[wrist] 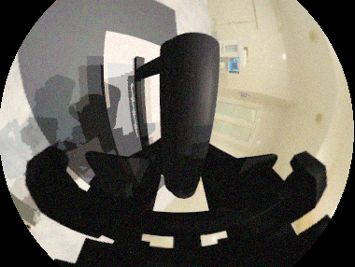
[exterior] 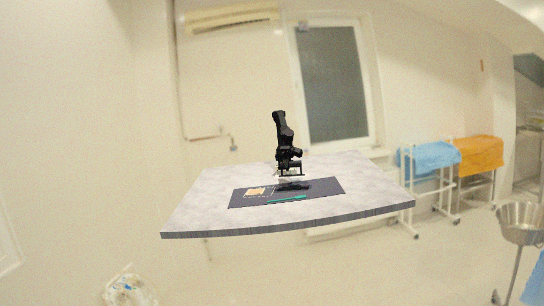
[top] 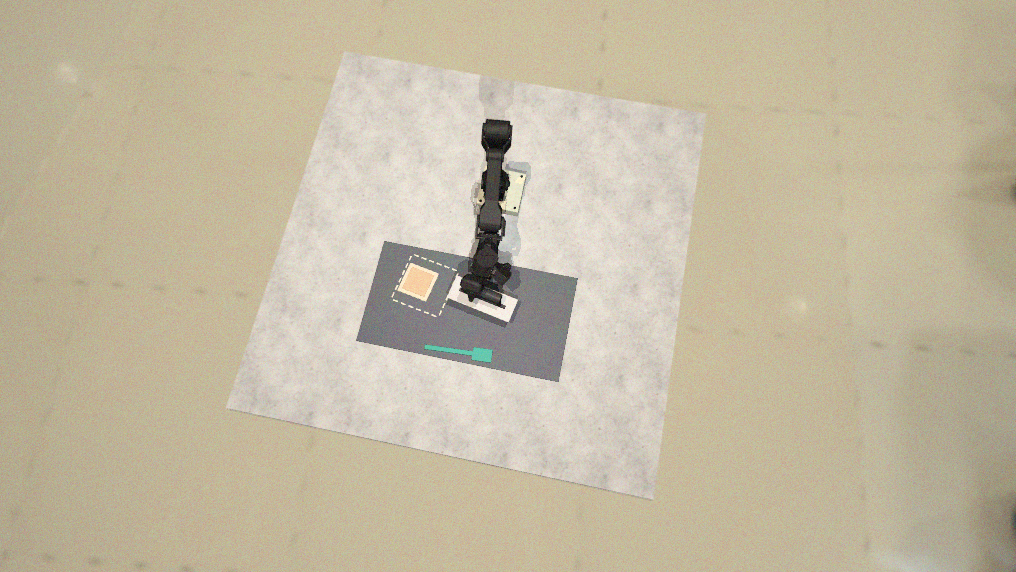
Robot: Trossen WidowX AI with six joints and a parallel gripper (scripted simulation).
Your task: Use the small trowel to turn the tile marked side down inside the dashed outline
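The dark grey mat is 20 mm to the right of my gripper tip and 150 mm below it. The rest, counted from my gripper tip: trowel (140 mm ahead, 130 mm below); cream tile (60 mm behind, 200 mm to the right, 130 mm below).
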